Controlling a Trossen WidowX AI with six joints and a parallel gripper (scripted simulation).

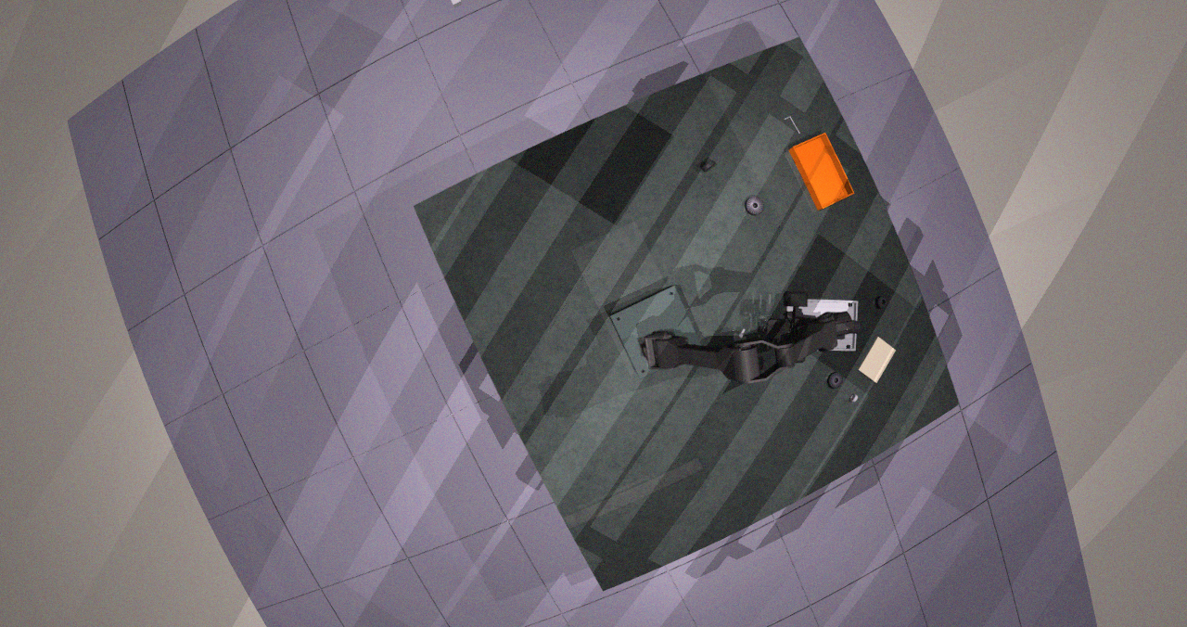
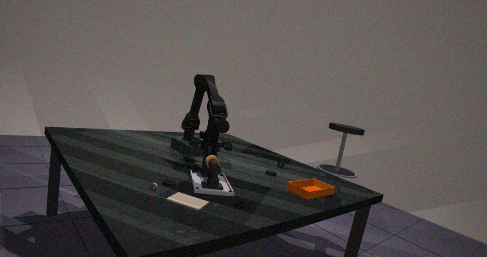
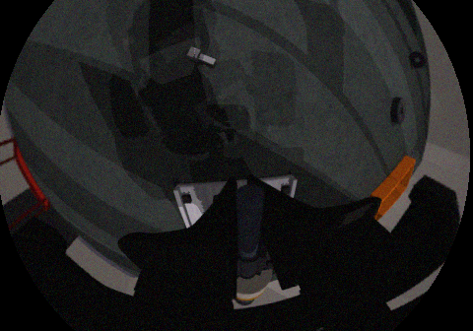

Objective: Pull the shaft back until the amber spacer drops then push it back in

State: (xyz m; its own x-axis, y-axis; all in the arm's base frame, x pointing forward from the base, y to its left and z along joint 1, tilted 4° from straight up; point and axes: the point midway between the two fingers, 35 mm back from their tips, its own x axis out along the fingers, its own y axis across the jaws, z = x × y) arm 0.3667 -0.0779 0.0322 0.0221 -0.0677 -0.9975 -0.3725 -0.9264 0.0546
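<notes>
The cream spacer lies 80 mm ahead of my gripper tip, 30 mm to the right of it and 30 mm above it. Round my gripper tip: orange tray 290 mm ahead, 370 mm to the left, 40 mm below; cream card 280 mm ahead, 220 mm to the right, 40 mm below; amber spacer 110 mm ahead, 40 mm to the right, 30 mm above.
</notes>
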